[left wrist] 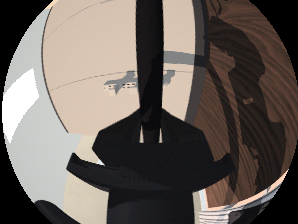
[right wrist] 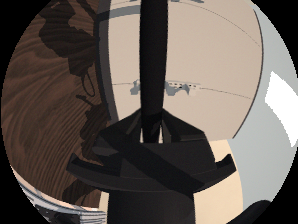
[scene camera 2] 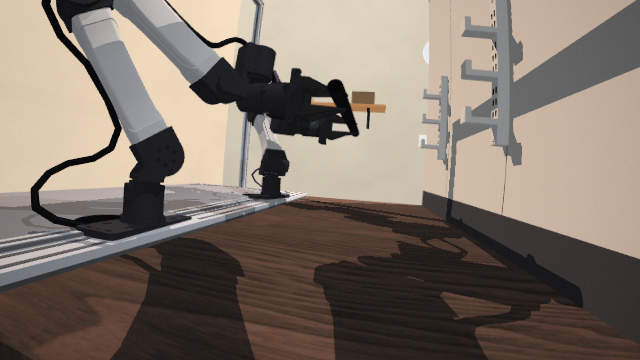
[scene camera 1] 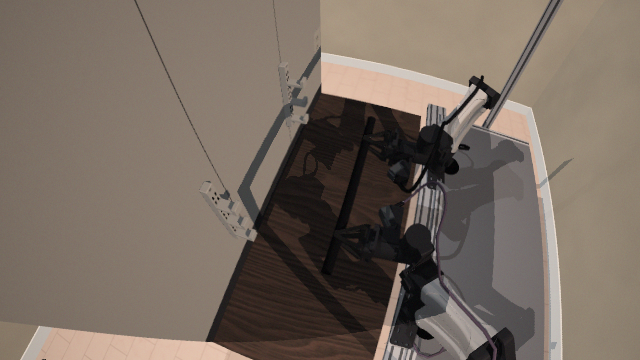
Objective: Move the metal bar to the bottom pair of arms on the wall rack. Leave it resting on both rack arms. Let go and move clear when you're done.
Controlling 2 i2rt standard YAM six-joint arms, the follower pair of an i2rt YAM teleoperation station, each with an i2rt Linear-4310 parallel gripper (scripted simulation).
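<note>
You've got the left gripper (left wrist: 150, 112) in the left wrist view, and the right gripper (scene camera 2: 347, 102) is visible as well. The right wrist view also shows the right gripper (right wrist: 151, 112). There's a black metal bar (scene camera 1: 343, 218) too.
</note>
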